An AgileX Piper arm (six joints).
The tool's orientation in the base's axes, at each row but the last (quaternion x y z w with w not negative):
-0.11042 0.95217 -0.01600 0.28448
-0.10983 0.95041 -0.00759 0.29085
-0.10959 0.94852 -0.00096 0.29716
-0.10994 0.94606 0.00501 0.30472
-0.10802 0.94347 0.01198 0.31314
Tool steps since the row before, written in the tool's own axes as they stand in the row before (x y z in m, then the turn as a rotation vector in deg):
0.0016 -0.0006 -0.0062 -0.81 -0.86 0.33
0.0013 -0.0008 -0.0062 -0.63 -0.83 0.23
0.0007 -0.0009 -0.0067 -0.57 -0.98 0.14
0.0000 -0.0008 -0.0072 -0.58 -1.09 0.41
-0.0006 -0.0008 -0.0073 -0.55 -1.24 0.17
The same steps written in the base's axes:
-0.0046 -0.0011 0.0044 1.01 -0.65 0.24
-0.0043 -0.0014 0.0045 0.81 -0.66 0.22
-0.0042 -0.0014 0.0052 0.74 -0.83 0.27
-0.0040 -0.0013 0.0059 0.92 -0.91 0.06
-0.0037 -0.0013 0.0063 0.79 -1.09 0.25

